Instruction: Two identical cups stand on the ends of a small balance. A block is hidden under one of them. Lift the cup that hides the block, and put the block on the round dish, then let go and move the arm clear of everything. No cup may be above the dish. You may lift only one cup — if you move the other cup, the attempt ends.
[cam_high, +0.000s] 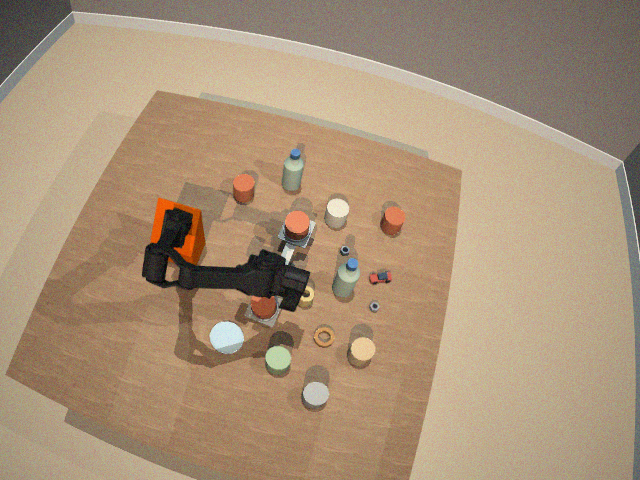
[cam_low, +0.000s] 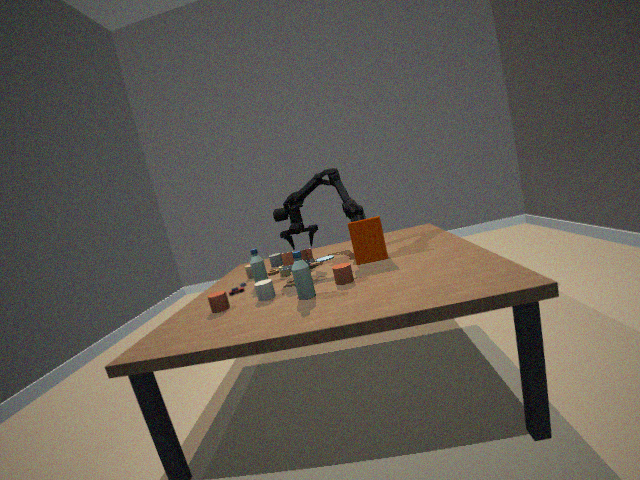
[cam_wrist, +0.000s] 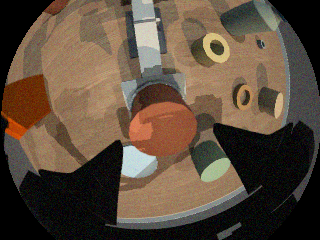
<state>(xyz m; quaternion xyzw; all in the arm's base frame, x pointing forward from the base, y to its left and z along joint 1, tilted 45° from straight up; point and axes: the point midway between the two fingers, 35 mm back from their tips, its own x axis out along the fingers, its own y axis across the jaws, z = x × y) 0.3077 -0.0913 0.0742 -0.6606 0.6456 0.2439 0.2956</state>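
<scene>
My gripper tip is 20 mm to the left of the cup and 40 mm above it. Also, from my gripper tip: round pale blue dish (80 mm behind, 110 mm to the right, 100 mm below); balance (10 mm ahead, 140 mm to the left, 80 mm below); balance beam (10 mm ahead, 140 mm to the left, 60 mm below).
</scene>
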